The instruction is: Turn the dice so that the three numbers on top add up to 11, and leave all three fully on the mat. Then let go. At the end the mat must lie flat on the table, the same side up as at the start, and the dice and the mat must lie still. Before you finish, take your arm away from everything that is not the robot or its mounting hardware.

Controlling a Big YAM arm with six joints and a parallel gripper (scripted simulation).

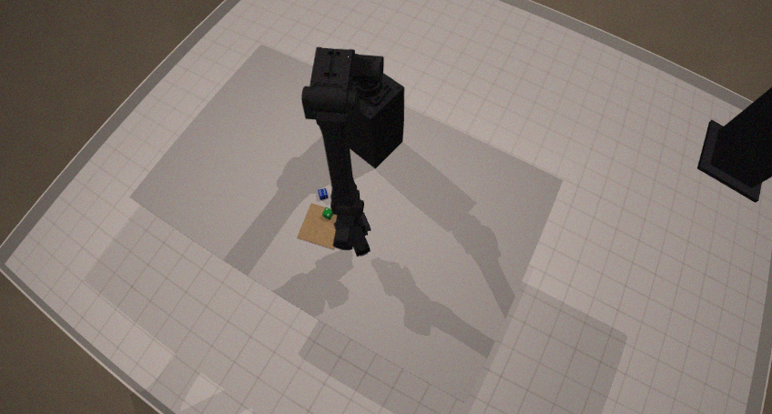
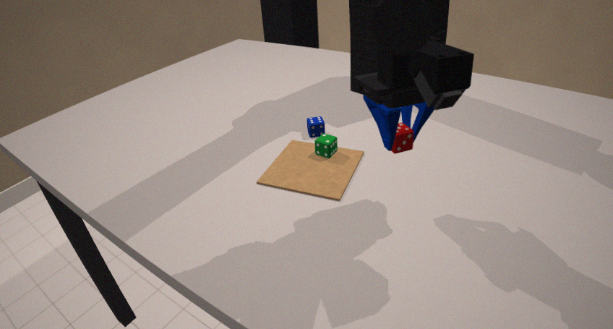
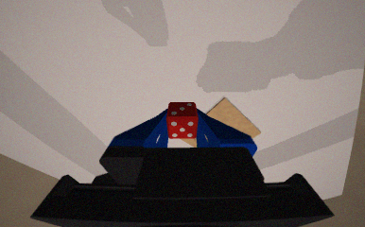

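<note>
My hand is 10 mm below the red die. From my hand the other things lie so: tan mat: 10 mm ahead, 150 mm to the right, 90 mm below; green die: 40 mm behind, 150 mm to the right, 70 mm below; blue die: 90 mm behind, 210 mm to the right, 80 mm below.
</note>
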